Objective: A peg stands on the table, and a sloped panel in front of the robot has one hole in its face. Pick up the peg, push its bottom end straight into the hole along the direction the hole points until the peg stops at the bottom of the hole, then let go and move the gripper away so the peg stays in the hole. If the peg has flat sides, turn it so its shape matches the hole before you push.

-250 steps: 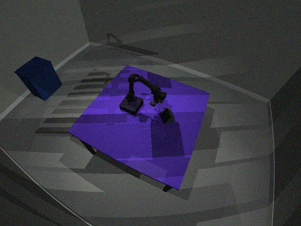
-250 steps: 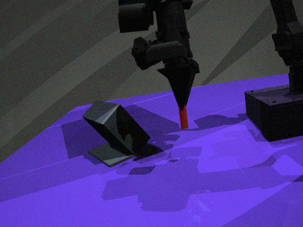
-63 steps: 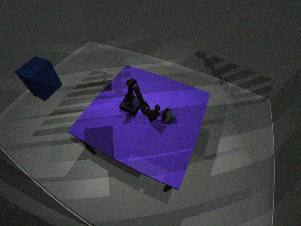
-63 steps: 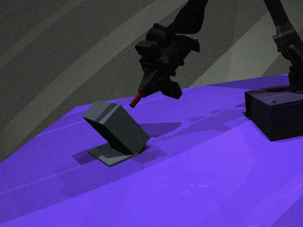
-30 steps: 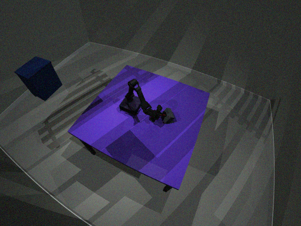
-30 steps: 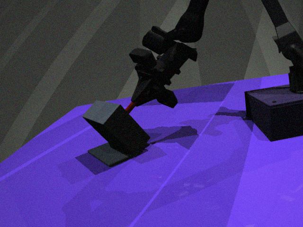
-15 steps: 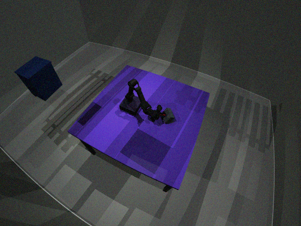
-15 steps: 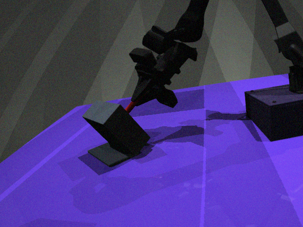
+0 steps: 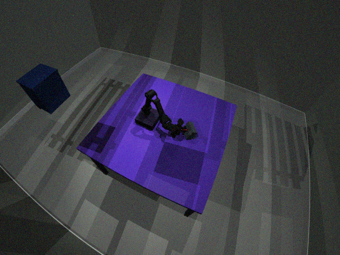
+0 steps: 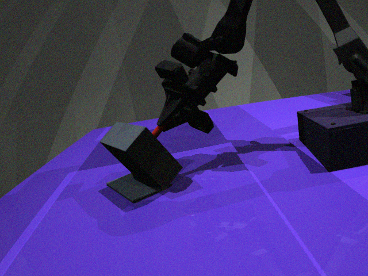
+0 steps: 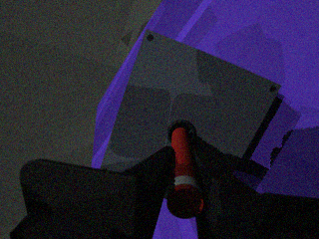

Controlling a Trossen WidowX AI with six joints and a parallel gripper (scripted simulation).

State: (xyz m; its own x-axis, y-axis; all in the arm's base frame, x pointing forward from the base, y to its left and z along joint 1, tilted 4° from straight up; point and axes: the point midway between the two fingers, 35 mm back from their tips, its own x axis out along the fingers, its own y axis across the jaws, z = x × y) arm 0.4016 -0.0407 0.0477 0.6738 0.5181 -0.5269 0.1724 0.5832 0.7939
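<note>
Right now the grey sloped panel is 4 cm to the left of my gripper tip, 4 cm ahead of it and 3 cm below it. Round my gripper tip: grey foot plate 9 cm below, 6 cm to the left, 6 cm ahead; red peg 1 cm to the right, 1 cm behind, 1 cm above.
</note>
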